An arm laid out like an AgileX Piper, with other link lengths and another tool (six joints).
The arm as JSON. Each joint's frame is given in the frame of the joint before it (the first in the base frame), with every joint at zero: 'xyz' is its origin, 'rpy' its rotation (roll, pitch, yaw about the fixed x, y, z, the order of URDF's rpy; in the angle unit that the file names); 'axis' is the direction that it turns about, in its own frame. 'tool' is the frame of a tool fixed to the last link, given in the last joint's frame.
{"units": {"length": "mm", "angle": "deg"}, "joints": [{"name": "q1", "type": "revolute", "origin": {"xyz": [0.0, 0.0, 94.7], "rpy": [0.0, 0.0, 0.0]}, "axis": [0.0, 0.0, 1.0]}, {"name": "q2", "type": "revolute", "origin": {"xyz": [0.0, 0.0, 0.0], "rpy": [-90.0, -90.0, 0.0]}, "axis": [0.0, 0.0, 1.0]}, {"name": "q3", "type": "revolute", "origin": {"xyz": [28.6, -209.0, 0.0], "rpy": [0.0, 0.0, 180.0]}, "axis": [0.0, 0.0, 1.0]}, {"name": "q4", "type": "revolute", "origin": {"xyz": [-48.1, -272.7, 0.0], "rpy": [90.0, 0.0, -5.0]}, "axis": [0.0, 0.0, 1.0]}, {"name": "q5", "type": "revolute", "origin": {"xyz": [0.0, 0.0, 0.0], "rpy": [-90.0, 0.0, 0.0]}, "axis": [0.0, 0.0, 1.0]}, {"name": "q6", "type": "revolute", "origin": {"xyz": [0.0, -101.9, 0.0], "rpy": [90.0, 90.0, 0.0]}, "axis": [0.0, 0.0, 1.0]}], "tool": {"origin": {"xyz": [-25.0, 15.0, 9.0], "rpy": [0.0, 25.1, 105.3]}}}
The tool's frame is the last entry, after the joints.
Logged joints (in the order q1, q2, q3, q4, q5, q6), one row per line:
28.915, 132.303, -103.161, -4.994, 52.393, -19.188
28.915, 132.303, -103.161, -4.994, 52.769, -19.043
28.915, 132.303, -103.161, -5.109, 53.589, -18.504
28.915, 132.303, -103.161, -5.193, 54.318, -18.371
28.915, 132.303, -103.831, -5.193, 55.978, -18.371
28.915, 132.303, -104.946, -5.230, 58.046, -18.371
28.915, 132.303, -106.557, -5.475, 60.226, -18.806
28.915, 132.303, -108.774, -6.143, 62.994, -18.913
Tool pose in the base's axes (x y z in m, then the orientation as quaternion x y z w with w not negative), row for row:
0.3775, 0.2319, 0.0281, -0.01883, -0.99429, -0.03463, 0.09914
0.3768, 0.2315, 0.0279, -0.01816, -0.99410, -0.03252, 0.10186
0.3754, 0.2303, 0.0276, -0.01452, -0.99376, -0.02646, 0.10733
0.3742, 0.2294, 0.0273, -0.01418, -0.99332, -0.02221, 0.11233
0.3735, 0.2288, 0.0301, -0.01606, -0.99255, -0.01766, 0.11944
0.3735, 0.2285, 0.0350, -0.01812, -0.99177, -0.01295, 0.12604
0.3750, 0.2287, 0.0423, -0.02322, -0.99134, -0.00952, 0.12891
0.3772, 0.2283, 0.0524, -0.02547, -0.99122, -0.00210, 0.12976
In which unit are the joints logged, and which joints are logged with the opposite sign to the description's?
The joints are logged in degrees. Opposite sign: q6.
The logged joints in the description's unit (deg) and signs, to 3 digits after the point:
28.915, 132.303, -103.161, -4.994, 52.393, 19.188
28.915, 132.303, -103.161, -4.994, 52.769, 19.043
28.915, 132.303, -103.161, -5.109, 53.589, 18.504
28.915, 132.303, -103.161, -5.193, 54.318, 18.371
28.915, 132.303, -103.831, -5.193, 55.978, 18.371
28.915, 132.303, -104.946, -5.230, 58.046, 18.371
28.915, 132.303, -106.557, -5.475, 60.226, 18.806
28.915, 132.303, -108.774, -6.143, 62.994, 18.913

